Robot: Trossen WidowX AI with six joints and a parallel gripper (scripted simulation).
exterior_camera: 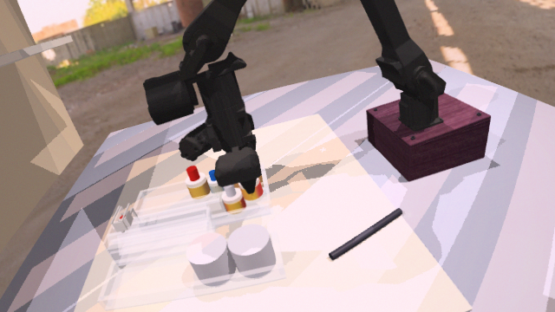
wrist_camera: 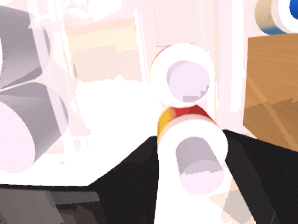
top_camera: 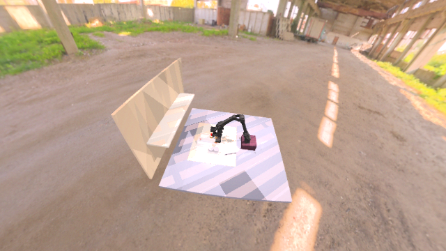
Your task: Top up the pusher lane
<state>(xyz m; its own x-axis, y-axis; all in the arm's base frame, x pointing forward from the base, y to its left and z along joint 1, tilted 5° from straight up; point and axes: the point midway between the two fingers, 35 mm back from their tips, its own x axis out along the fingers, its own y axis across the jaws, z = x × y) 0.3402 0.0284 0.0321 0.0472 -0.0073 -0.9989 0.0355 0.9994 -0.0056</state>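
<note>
Now: the clear lane 140 mm ahead of my gripper tip, 20 mm to the left of it and 30 mm below it. From my gripper tip the other things lie so: white pusher plate 140 mm ahead, 30 mm to the left; then black rod 160 mm behind, 130 mm to the left, 50 mm below.
</note>
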